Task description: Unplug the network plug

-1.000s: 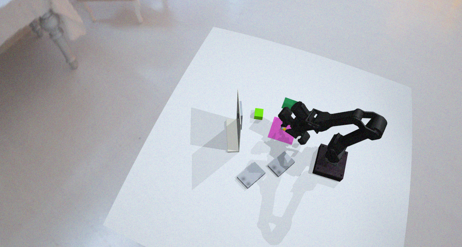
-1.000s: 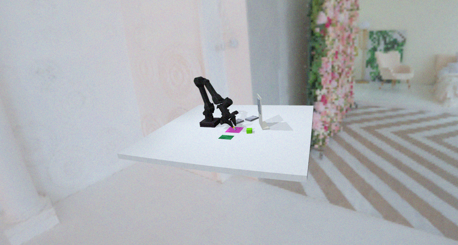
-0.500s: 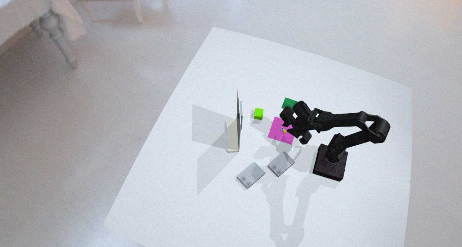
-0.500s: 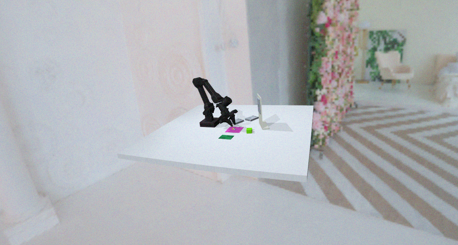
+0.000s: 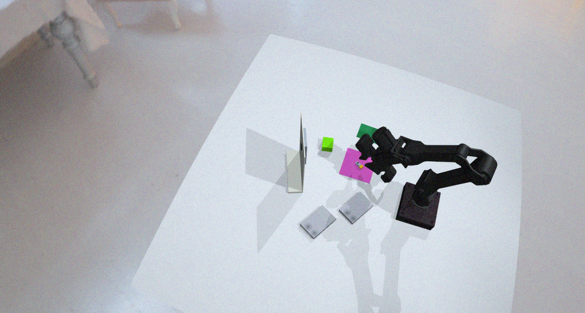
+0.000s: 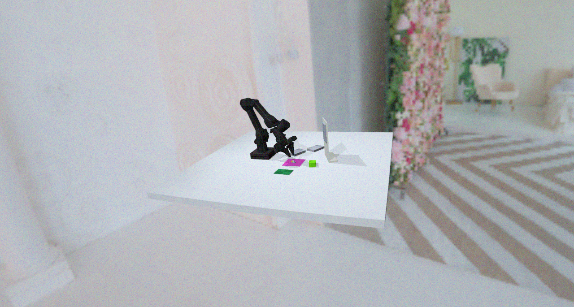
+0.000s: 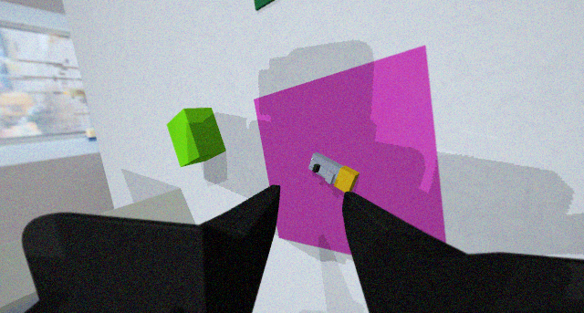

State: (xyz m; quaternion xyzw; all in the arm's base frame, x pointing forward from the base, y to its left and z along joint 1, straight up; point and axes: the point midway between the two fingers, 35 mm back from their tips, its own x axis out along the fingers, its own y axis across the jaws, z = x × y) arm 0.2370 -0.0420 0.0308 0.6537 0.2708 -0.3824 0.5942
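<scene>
The network plug is 4 cm below my gripper tip and 1 cm ahead of it. Also, from my gripper tip: magenta square (4 cm below, 1 cm ahead); then bright green cube (15 cm ahead, 3 cm below, 2 cm to the right); then flat green square (16 cm to the right, 4 cm below, 2 cm ahead).
</scene>
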